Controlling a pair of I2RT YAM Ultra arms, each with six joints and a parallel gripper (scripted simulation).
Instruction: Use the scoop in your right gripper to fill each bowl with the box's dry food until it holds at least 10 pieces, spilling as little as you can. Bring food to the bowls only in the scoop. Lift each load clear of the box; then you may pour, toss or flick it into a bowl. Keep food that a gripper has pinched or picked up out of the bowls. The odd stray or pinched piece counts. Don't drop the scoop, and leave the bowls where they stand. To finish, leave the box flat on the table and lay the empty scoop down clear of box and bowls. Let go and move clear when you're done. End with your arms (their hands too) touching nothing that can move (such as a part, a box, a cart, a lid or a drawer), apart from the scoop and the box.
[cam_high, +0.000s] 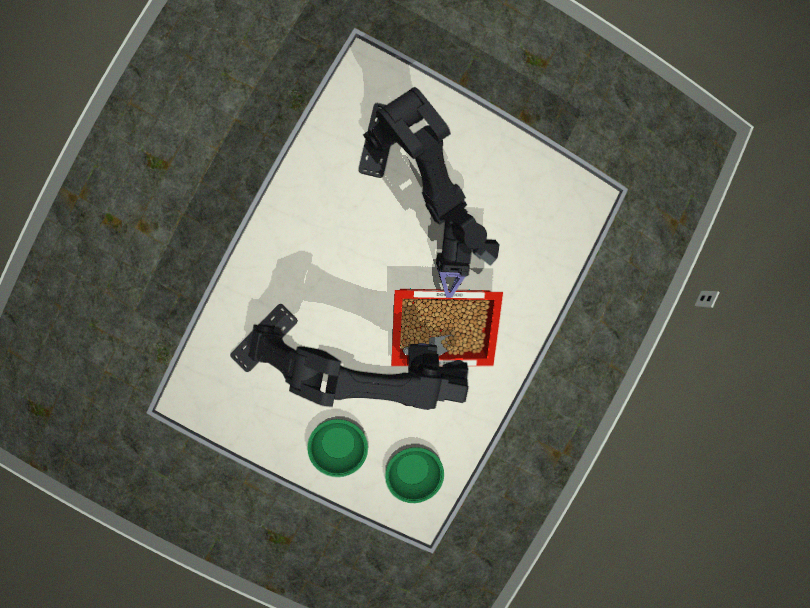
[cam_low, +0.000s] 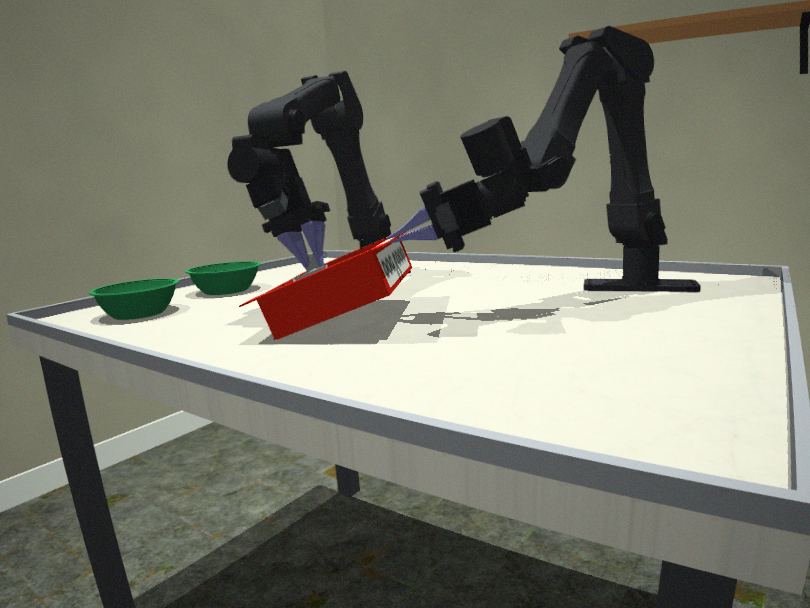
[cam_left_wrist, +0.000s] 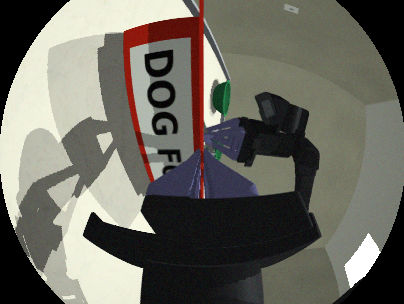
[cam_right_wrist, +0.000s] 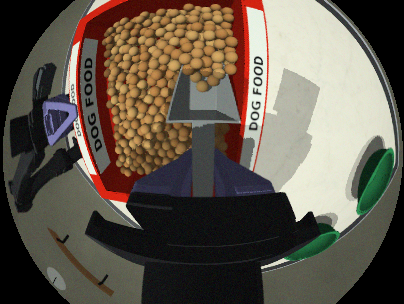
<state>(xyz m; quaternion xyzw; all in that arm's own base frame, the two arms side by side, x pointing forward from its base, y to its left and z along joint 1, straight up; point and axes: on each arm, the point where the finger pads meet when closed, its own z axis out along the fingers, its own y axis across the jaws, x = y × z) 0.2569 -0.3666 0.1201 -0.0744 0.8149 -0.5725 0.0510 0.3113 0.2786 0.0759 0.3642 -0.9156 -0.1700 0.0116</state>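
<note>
My right gripper is now 3 cm to the right of the grey scoop, 3 cm short of it and 2 cm above it. Round my right hand: box 8 cm to the left, 2 cm ahead.
</note>
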